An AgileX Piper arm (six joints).
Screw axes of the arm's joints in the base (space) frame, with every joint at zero. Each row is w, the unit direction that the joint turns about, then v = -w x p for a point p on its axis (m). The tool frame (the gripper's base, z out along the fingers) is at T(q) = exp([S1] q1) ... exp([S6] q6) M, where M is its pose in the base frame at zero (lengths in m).
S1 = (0, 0, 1, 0, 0, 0)
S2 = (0, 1, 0, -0.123, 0, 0)
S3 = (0, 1, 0, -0.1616, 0, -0.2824)
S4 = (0.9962, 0, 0.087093, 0, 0.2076, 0)
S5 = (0, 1, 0, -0.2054, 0, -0.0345)
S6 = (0.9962, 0, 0.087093, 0, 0.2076, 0)
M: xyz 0.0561 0 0.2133 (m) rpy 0 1.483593 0 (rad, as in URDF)
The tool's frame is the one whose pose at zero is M.
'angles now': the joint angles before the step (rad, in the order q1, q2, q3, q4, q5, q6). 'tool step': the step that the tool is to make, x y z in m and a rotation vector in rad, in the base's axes. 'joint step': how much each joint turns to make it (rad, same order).
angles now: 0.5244 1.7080 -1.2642 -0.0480 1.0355 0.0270
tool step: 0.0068 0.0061 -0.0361 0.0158 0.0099 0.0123
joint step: 0.0000 0.0710 0.0547 0.0217 -0.1256 -0.0171
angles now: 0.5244 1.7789 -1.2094 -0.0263 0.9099 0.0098
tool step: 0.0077 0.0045 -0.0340 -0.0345 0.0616 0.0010
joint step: -0.0002 0.0984 -0.0001 0.0009 -0.0278 -0.0010
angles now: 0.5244 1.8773 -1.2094 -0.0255 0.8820 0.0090
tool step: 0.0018 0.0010 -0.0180 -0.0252 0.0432 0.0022
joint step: -0.0001 0.0508 0.0000 0.0000 -0.0008 -0.0023
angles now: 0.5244 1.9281 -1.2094 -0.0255 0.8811 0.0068
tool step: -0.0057 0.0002 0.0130 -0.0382 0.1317 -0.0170
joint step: 0.0001 -0.0001 -0.0588 0.0407 0.1919 -0.0067
